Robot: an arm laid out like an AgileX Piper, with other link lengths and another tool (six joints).
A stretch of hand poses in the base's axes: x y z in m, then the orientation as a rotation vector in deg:
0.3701 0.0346 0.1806 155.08 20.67 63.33
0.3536 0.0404 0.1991 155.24 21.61 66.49
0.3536 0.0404 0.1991 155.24 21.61 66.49
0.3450 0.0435 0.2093 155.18 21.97 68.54
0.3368 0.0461 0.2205 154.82 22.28 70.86
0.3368 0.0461 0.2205 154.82 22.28 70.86
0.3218 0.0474 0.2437 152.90 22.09 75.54
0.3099 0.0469 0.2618 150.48 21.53 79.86
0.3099 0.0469 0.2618 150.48 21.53 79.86
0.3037 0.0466 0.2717 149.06 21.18 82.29
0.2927 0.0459 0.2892 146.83 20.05 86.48
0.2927 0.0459 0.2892 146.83 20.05 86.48
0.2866 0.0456 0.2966 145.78 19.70 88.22
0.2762 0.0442 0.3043 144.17 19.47 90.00
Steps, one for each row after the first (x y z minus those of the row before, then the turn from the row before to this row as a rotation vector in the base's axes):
-0.0165 0.0058 0.0185 1.30 -1.67 1.29
0.0000 0.0000 0.0000 0.00 0.00 0.00
-0.0086 0.0031 0.0102 0.77 -1.14 0.64
-0.0082 0.0026 0.0112 0.66 -1.40 0.59
0.0000 0.0000 0.0000 0.00 0.00 0.00
-0.0150 0.0013 0.0232 0.58 -3.30 0.37
-0.0119 -0.0005 0.0181 0.20 -3.31 -0.03
0.0000 0.0000 0.0000 0.00 0.00 0.00
-0.0062 -0.0003 0.0099 0.13 -1.89 -0.03
-0.0110 -0.0007 0.0175 0.60 -3.18 -0.26
0.0000 0.0000 0.0000 0.00 0.00 0.00
-0.0061 -0.0003 0.0074 0.16 -1.36 -0.06
-0.0104 -0.0014 0.0077 -0.24 -1.62 -0.15

